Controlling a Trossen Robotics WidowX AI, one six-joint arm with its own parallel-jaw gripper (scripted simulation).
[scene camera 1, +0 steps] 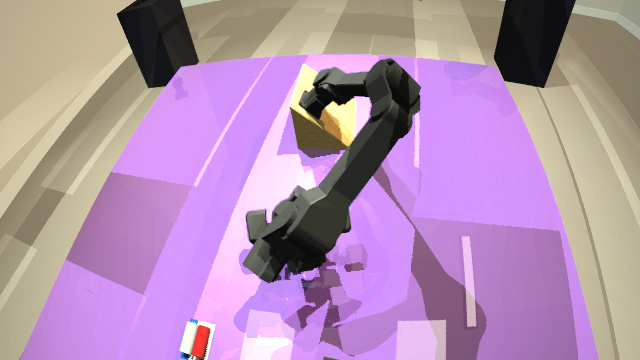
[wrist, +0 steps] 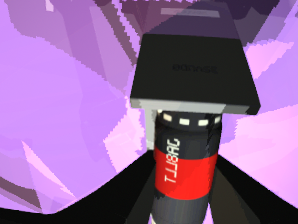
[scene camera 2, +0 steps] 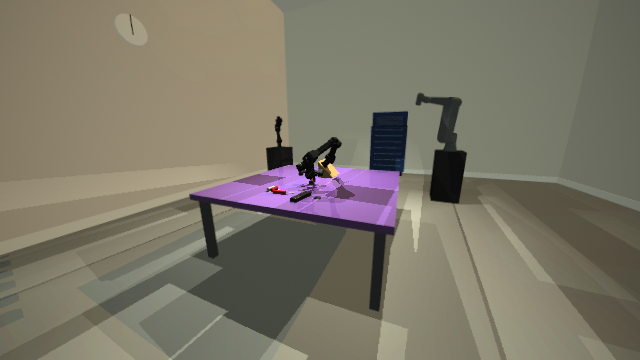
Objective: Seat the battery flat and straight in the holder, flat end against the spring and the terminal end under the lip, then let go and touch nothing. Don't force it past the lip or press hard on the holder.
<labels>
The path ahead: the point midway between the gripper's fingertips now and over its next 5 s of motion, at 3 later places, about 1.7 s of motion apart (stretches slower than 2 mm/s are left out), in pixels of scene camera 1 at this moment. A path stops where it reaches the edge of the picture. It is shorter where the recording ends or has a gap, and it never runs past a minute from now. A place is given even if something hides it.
My gripper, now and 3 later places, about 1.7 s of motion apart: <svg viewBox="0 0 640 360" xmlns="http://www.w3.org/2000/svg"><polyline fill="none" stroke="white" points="301,224 300,227 301,227 297,207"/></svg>
</labels>
